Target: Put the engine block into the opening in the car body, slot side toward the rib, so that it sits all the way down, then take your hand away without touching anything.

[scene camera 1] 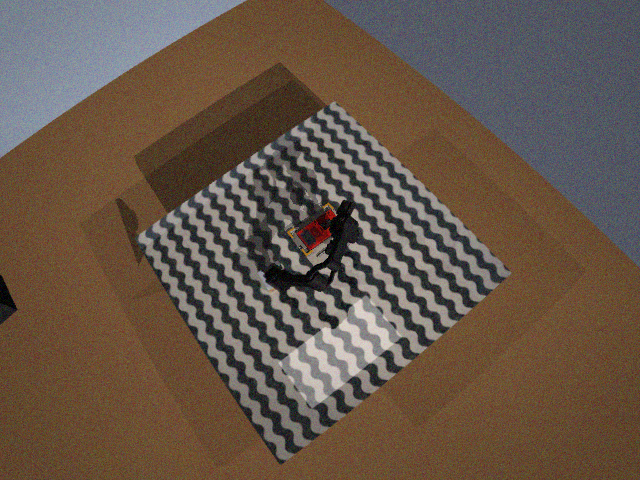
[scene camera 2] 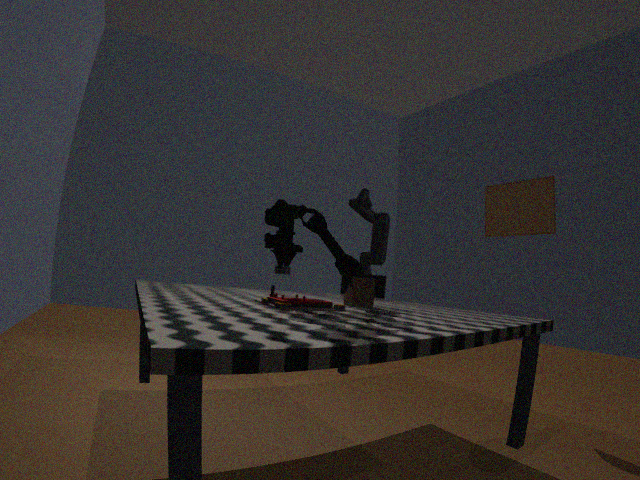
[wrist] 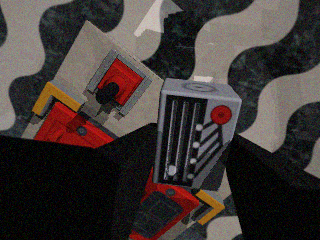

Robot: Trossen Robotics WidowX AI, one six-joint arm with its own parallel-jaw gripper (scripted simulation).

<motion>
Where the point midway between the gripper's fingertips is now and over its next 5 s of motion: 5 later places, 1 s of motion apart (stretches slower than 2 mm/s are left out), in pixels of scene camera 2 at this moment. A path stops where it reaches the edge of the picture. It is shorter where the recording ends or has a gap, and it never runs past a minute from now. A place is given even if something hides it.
The gripper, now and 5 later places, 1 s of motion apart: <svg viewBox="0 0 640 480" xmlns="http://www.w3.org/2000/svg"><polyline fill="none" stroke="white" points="282,269 285,277 291,288 291,289 291,292 290,294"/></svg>
</motion>
